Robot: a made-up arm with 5 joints.
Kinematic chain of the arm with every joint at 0, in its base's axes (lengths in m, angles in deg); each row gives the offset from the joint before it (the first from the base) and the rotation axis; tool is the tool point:
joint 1: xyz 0 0 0.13 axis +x
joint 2: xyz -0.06 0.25 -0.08 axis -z
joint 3: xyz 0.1 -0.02 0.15 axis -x
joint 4: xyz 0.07 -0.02 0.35 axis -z
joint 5: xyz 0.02 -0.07 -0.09 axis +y
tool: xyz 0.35 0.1 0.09
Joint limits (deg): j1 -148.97..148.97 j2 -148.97..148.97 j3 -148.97..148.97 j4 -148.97..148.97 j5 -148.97..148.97
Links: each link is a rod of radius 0.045 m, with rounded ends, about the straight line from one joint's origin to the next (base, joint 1, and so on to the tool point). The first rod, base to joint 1, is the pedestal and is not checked.
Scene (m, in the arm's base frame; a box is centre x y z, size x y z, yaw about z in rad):
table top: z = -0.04
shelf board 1: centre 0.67 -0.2 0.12 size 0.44 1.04 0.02 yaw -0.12
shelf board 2: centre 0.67 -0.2 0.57 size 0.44 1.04 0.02 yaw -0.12
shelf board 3: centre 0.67 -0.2 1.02 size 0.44 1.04 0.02 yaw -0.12
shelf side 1: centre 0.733 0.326 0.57 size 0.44 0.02 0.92 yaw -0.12
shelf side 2: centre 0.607 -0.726 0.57 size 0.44 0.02 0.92 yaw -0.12
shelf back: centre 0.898 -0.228 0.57 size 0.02 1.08 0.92 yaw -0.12
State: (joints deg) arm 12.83 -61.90 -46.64 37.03 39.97
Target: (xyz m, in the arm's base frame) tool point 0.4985 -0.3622 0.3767
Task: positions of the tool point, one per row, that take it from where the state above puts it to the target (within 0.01 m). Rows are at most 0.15 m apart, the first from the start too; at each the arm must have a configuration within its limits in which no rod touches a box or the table.
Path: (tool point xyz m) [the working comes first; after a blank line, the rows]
Joints at the target: 71.60 -26.94 -19.60 40.60 -16.98
Straight joint move there: touches shelf side 1.

1: 0.3425 0.5002 0.3259
2: 0.3146 0.4520 0.4021
3: 0.2840 0.3909 0.4718
4: 0.2514 0.3164 0.5322
5: 0.2176 0.2289 0.5796
6: 0.1833 0.1300 0.6101
7: 0.3106 0.1385 0.5618
8: 0.4234 0.0981 0.4952
9: 0.5053 0.0128 0.4275
10: 0.5461 -0.1053 0.3762
11: 0.5424 -0.2376 0.3565
12: 0.4985 -0.3622 0.3767

